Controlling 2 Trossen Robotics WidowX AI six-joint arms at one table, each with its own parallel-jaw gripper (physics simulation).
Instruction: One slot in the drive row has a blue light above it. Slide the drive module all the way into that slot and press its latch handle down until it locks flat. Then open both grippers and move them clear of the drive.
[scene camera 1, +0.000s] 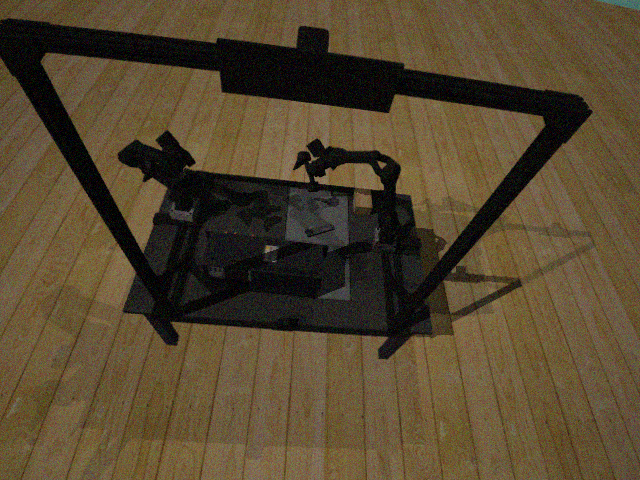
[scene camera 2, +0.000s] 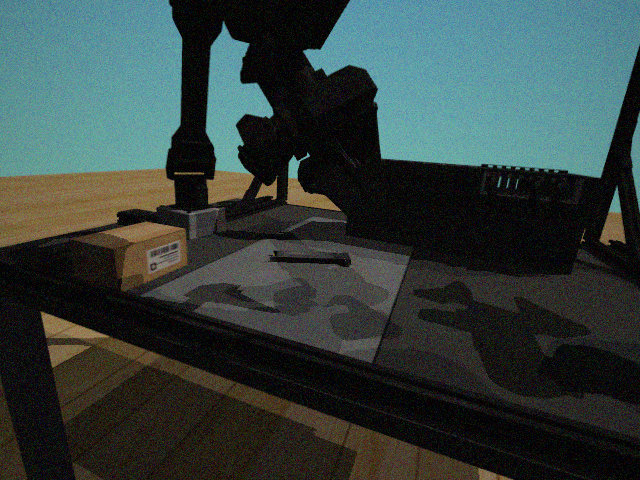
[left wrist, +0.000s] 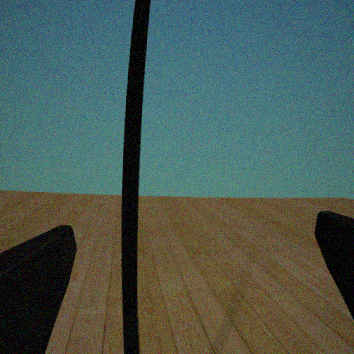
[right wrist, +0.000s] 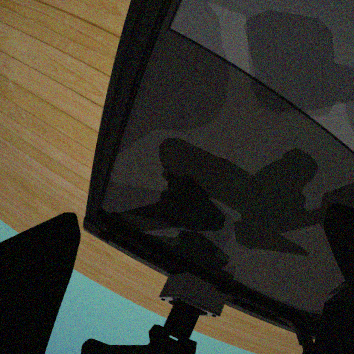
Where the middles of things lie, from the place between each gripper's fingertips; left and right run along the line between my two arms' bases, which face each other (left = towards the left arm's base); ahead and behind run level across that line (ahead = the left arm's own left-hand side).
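Labels:
Drive module (scene camera 2: 278, 256): from my right hand, 180 mm behind, 140 mm to the right, 120 mm below. Drive chassis (scene camera 2: 432, 206): 450 mm behind my right hand, 60 mm to the left, 40 mm below. Cardboard box (scene camera 2: 123, 258): 340 mm to the right of my right hand, 20 mm ahead, 100 mm below. Nearest to my right hand of the things named here, going by their middles: drive module.
My left gripper: 370 mm to the left of the drive chassis, 50 mm past it, 330 mm above it. Drive module, from my left hand: 570 mm to the right, 220 mm ahead, 410 mm below. Cardboard box: 760 mm to the right of my left hand, 420 mm ahead, 390 mm below.

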